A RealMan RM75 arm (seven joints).
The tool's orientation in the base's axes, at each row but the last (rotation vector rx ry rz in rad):
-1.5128, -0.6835, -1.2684
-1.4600, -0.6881, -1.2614
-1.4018, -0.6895, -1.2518
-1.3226, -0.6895, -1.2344
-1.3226, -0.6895, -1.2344
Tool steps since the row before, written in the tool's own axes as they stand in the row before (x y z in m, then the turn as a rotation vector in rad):
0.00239, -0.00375, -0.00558, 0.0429, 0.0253, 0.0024
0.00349, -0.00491, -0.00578, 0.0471, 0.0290, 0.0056
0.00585, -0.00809, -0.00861, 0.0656, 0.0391, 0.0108
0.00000, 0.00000, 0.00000, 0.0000, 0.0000, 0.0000
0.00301, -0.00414, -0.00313, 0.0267, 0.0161, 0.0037
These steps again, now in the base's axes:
-0.00470, -0.00432, 0.00318, 0.0356, -0.0137, 0.0321
-0.00540, -0.00464, 0.00436, 0.0412, -0.0126, 0.0352
-0.00839, -0.00741, 0.00696, 0.0571, -0.0144, 0.0498
0.00000, 0.00000, 0.00000, 0.0000, 0.0000, 0.0000
-0.00381, -0.00299, 0.00354, 0.0232, -0.0066, 0.0201

